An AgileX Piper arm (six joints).
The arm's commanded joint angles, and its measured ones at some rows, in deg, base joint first. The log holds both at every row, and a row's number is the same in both.
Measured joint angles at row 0: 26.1, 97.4, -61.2, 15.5, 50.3, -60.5
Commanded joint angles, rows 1 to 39: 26.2, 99.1, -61.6, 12.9, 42.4, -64.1; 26.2, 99.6, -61.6, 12.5, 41.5, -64.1; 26.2, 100.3, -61.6, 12.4, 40.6, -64.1; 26.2, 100.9, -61.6, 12.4, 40.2, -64.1; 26.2, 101.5, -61.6, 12.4, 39.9, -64.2; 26.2, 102.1, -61.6, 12.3, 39.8, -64.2; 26.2, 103.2, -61.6, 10.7, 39.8, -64.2; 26.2, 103.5, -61.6, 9.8, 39.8, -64.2; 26.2, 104.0, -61.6, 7.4, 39.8, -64.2; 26.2, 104.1, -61.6, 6.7, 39.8, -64.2; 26.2, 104.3, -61.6, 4.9, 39.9, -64.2; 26.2, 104.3, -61.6, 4.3, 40.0, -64.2; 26.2, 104.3, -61.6, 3.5, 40.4, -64.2; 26.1, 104.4, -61.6, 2.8, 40.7, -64.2; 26.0, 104.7, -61.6, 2.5, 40.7, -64.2; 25.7, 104.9, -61.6, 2.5, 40.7, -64.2; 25.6, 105.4, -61.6, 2.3, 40.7, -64.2; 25.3, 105.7, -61.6, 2.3, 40.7, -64.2; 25.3, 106.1, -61.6, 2.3, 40.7, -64.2; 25.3, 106.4, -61.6, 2.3, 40.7, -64.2; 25.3, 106.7, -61.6, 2.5, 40.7, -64.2; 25.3, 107.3, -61.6, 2.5, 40.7, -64.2; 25.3, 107.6, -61.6, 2.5, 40.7, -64.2; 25.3, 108.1, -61.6, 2.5, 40.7, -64.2; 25.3, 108.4, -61.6, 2.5, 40.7, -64.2; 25.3, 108.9, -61.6, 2.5, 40.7, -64.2; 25.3, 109.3, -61.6, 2.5, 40.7, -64.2; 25.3, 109.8, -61.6, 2.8, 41.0, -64.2; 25.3, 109.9, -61.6, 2.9, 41.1, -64.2; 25.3, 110.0, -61.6, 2.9, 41.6, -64.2; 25.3, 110.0, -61.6, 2.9, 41.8, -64.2; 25.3, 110.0, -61.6, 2.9, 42.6, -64.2; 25.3, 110.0, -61.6, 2.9, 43.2, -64.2; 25.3, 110.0, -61.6, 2.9, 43.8, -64.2; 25.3, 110.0, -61.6, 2.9, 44.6, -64.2; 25.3, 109.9, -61.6, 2.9, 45.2, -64.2; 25.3, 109.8, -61.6, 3.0, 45.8, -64.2; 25.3, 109.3, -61.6, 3.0, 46.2, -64.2; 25.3, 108.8, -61.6, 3.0, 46.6, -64.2
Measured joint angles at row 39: 25.7, 109.0, -62.0, 3.1, 44.0, -63.7
